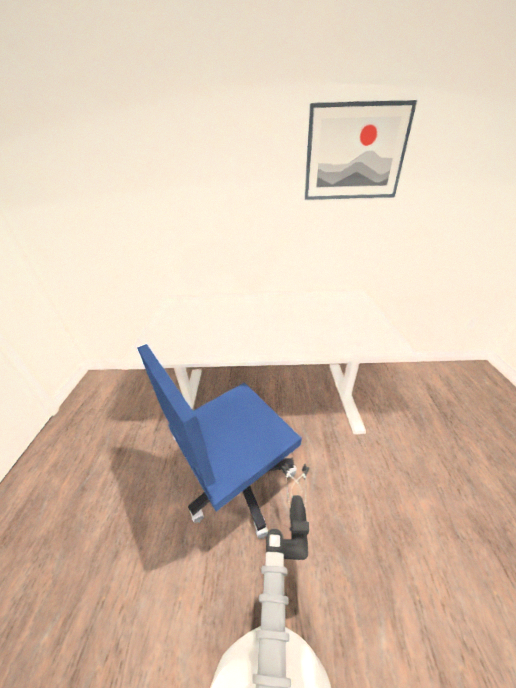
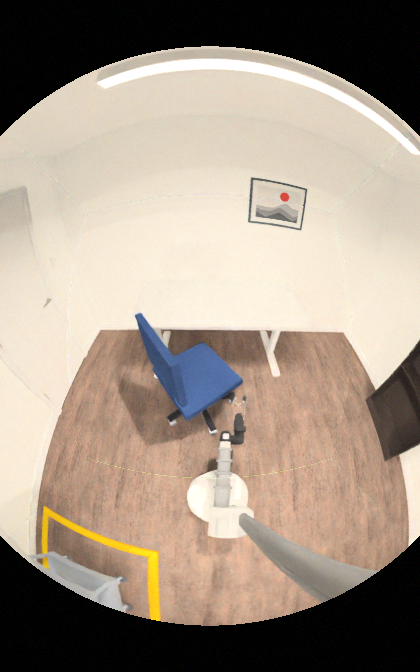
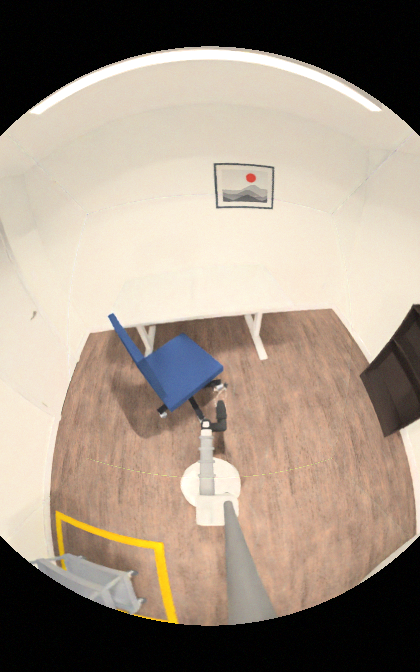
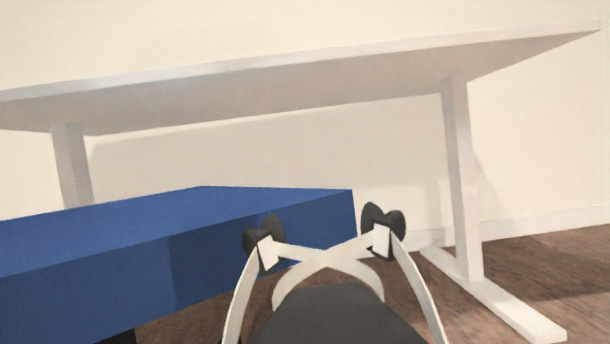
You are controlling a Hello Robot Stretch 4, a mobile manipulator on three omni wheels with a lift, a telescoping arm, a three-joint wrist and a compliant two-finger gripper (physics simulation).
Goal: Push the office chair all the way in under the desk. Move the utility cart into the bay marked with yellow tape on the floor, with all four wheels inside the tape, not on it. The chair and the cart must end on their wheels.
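Places are measured from the robot's base along level axes (x right, y ahead, z up), in metres.
Where they show: gripper, between the fingertips: [image 1: 295, 463] [image 4: 322, 226].
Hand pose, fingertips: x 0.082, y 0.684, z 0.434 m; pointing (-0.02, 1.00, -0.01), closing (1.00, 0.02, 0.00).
Observation:
After its pixels a point has its place.
The blue office chair [image 1: 244, 439] {z 0.443, x -0.155, y 0.786 m} [image 2: 202, 377] [image 3: 180, 370] [image 4: 125, 225] {z 0.443, x -0.117, y 0.740 m} stands upright before the left part of the white desk [image 1: 266, 327] {z 0.694, x -0.074, y 1.385 m} [image 2: 225, 305] [image 3: 205, 292] [image 4: 250, 90] {z 0.669, x -0.079, y 1.284 m}. Its backrest is on the left, its seat turned obliquely to the right. My gripper [image 1: 297, 472] {z 0.434, x 0.082, y 0.684 m} [image 2: 238, 399] [image 3: 221, 386] [image 4: 322, 226] {z 0.434, x 0.082, y 0.684 m} is open and empty, by the seat's right front corner; contact cannot be told. The grey utility cart [image 2: 82, 575] [image 3: 95, 577] is partly cut off at lower left, over the bay of yellow tape [image 2: 154, 585] [image 3: 160, 560]. Whether all its wheels are inside cannot be told.
A dark shelf unit [image 2: 382, 420] [image 3: 375, 400] stands by the right wall. The desk's right leg [image 1: 347, 389] {z 0.086, x 0.527, y 1.472 m} [image 4: 457, 175] {z 0.351, x 0.513, y 1.489 m} has a foot on the floor right of the gripper. My white base [image 2: 200, 495] [image 3: 192, 482] stands between the chair and the bay. A wall is on the left.

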